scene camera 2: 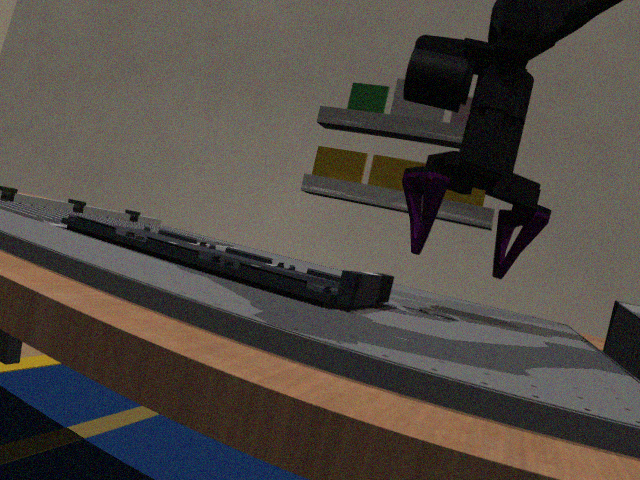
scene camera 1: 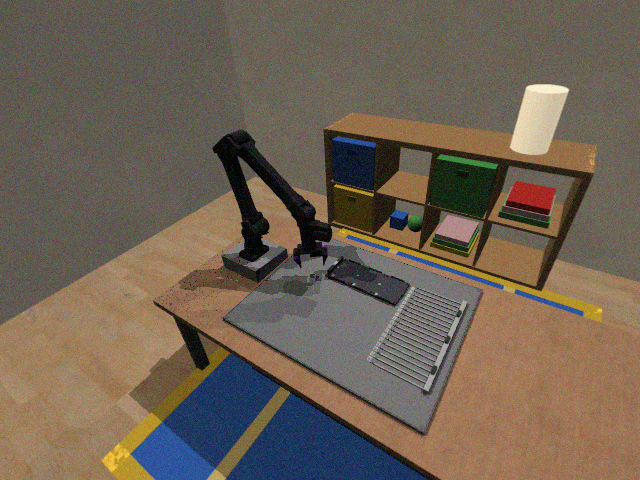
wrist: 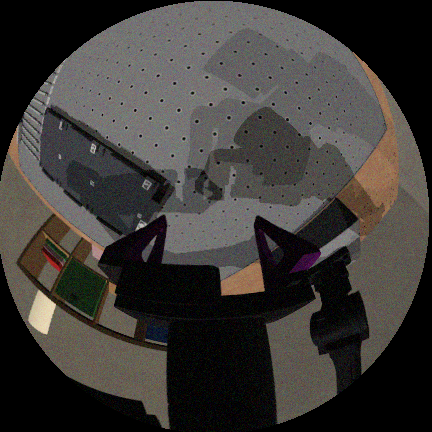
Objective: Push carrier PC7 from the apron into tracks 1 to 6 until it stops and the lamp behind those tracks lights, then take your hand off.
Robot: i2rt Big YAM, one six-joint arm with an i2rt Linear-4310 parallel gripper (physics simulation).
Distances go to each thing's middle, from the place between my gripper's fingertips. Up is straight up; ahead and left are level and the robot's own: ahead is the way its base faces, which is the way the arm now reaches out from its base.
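Measured from my hand, the carrier PC7 (scene camera 2: pixel 352 288) is 40 mm below, and it sits 80 mm to the left and 220 mm ahead.
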